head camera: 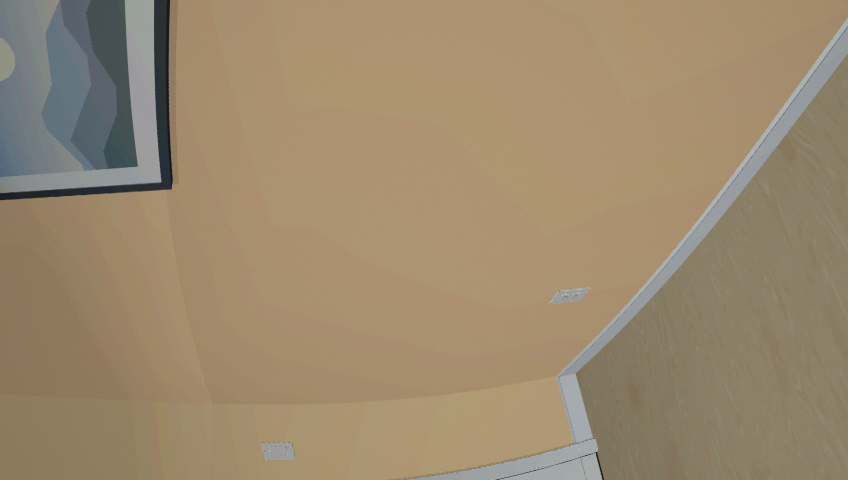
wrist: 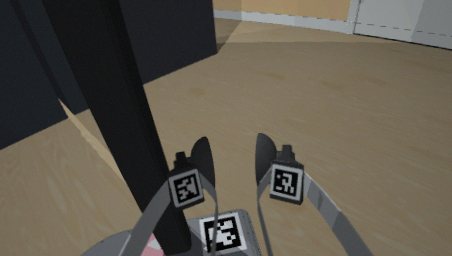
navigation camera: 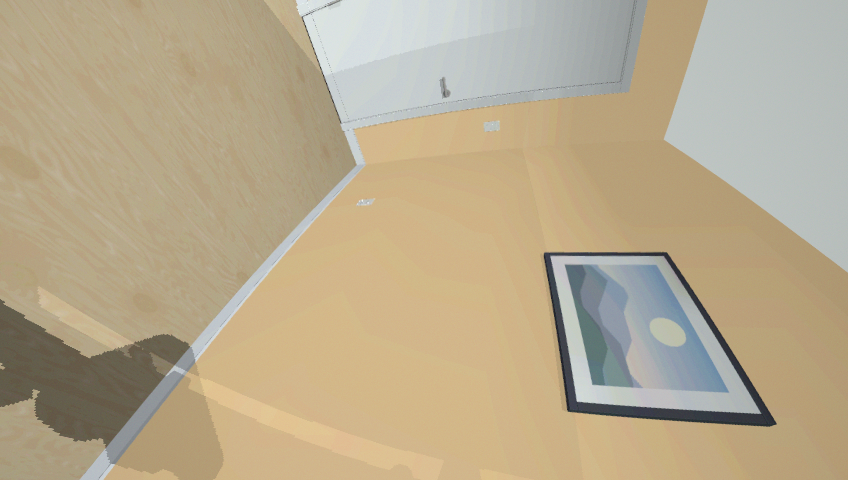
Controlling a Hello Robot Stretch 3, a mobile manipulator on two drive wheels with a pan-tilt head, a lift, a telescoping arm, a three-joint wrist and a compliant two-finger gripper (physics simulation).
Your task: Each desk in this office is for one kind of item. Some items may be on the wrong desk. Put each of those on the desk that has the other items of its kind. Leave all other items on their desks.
my gripper: wrist 233,153; not seen in the head camera view (out of frame); not seen in the navigation camera view (out of frame)
same spot on framed landscape picture: (head camera: 91,91) = (navigation camera: 597,305)
